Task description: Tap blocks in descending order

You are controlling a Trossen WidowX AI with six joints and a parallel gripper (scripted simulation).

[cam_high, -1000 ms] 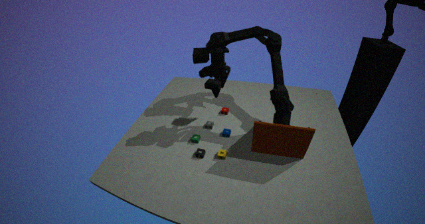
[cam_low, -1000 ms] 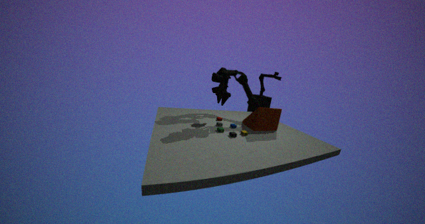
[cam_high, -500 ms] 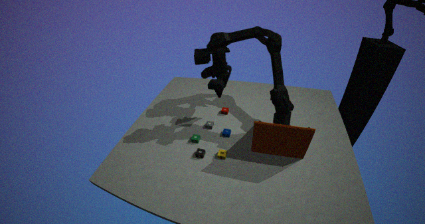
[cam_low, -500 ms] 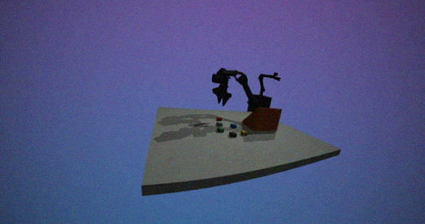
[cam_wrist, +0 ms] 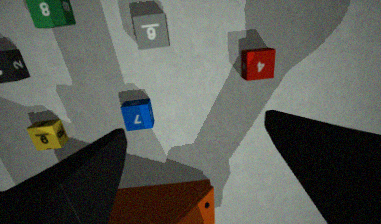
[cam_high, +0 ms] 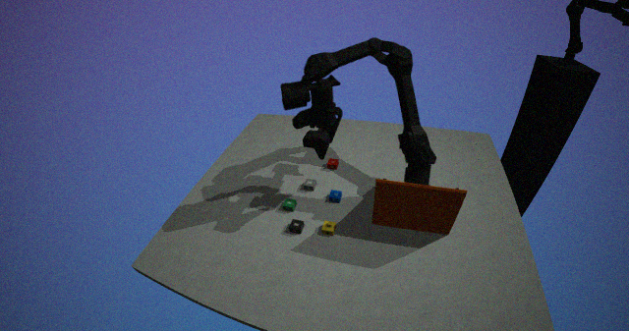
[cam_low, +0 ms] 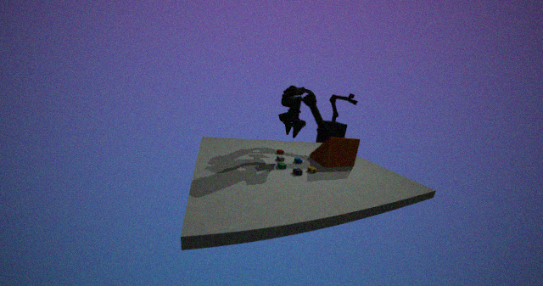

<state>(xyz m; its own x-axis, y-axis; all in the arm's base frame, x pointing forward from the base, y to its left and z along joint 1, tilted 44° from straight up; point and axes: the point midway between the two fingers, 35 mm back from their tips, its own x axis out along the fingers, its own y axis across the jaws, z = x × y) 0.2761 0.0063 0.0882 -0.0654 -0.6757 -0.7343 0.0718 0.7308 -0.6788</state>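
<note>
My gripper tip is now 190 mm to the right of the yellow block, 120 mm above it and 40 mm past it. Also, from my gripper tip: grey block (120 mm below, 60 mm ahead, 30 mm to the left); red block (120 mm below, 80 mm to the right); blue block (120 mm below, 70 mm to the left, 30 mm behind).
</note>
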